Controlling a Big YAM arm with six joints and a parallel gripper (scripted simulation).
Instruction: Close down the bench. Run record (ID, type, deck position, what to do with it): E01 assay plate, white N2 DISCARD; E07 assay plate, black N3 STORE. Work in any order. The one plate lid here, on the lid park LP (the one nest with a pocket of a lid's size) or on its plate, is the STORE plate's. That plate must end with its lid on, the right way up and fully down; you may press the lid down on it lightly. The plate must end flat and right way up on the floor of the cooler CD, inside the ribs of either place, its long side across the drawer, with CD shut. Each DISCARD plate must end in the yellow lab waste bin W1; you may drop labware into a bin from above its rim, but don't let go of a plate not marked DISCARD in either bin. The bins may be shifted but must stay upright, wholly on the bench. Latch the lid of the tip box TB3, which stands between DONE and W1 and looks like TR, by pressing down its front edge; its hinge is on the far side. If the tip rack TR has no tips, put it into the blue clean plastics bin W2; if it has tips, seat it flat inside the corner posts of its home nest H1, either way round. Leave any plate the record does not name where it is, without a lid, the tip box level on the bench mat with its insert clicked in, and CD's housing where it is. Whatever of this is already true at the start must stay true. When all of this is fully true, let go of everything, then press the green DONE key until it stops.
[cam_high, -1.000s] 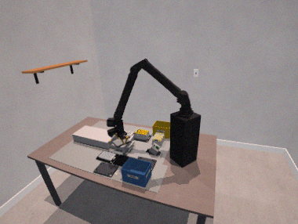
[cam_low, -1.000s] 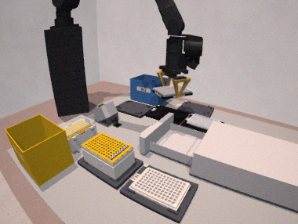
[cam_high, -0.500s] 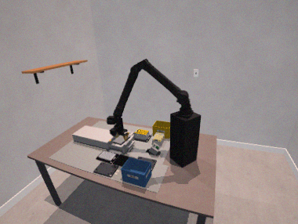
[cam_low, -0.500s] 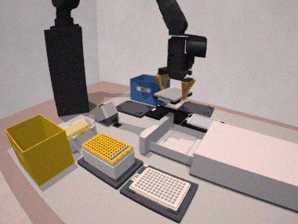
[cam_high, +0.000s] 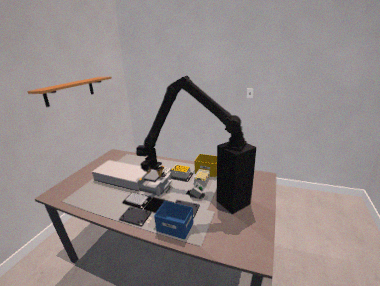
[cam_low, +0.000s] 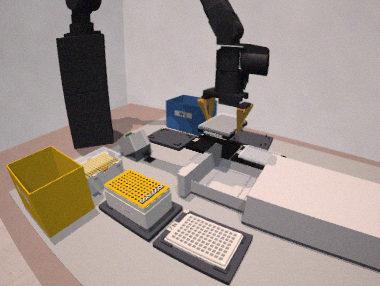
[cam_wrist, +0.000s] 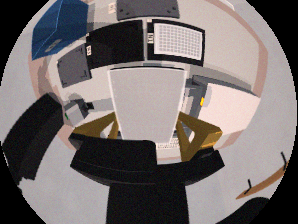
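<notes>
Now: the cooler drawer 12 cm below my hand, 9 cm ahead of it and 5 cm to the right of it. Round my hand: black slab 14 cm below, 11 cm to the left, 11 cm behind; then plate lid right at my hand; then black plate right at my hand.
</notes>
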